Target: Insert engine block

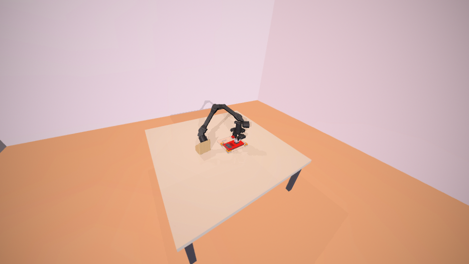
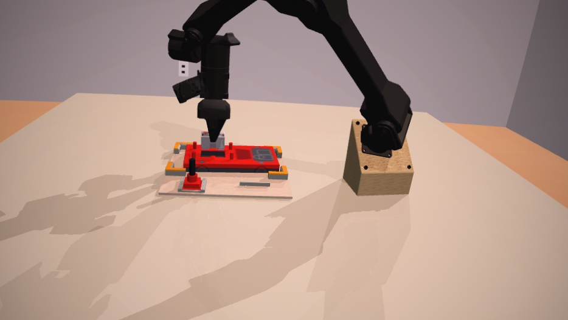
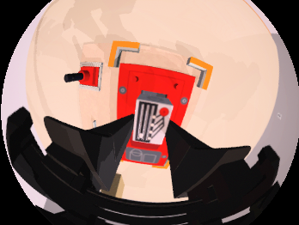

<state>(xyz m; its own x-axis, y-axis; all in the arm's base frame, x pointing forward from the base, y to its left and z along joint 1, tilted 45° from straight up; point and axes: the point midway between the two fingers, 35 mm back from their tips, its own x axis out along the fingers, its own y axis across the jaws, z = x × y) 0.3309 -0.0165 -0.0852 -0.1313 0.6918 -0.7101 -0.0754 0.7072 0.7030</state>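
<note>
Now: gripper tip 50 mm above the pale plate, 30 mm past it and 20 mm to the right of it. Also, from my gripper tip: black post (120 mm to the left, 30 mm ahead, 20 mm below); then grey engine block (10 mm below).
</note>
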